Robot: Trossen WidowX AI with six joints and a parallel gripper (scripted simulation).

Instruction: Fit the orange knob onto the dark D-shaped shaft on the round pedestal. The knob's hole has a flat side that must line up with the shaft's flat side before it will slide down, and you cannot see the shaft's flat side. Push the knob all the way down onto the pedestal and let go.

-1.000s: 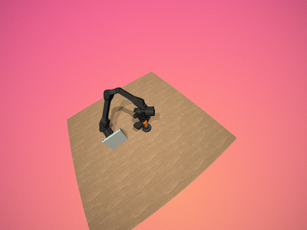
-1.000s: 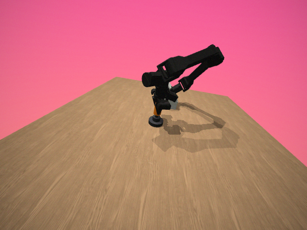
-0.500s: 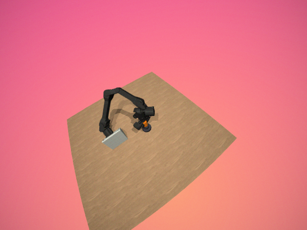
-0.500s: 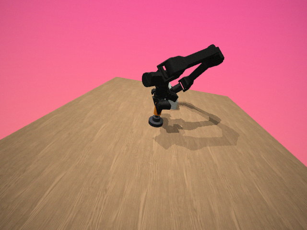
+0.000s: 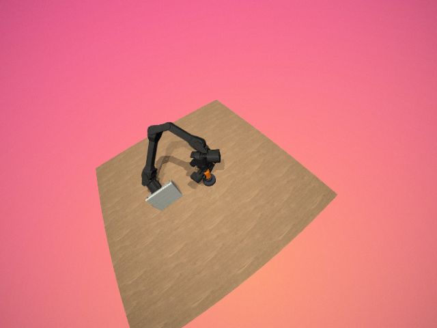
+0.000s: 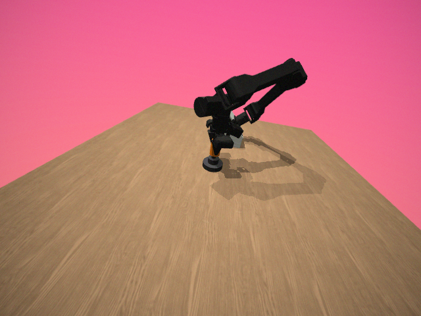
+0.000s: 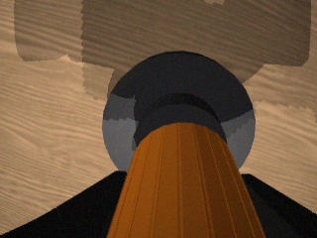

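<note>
Now: gripper tip 20 mm below the orange knob. From my gripper tip the other things lie so: dark round pedestal: 40 mm below.
</note>
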